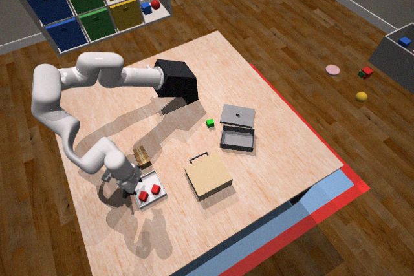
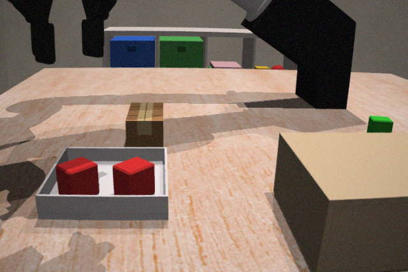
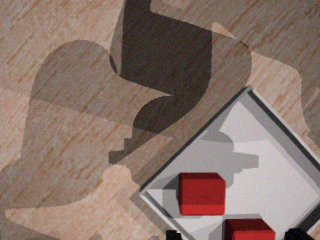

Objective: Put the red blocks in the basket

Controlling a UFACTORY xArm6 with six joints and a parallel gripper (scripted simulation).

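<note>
The grey lid is 180 mm behind my hand, 670 mm to the left of it and 170 mm below it. Round my hand: drawer 50 mm ahead, 330 mm to the left, 150 mm below; cardboard box 200 mm behind, 70 mm to the left, 150 mm below; grey basket 30 mm behind, 30 mm to the left, 170 mm below.
</note>
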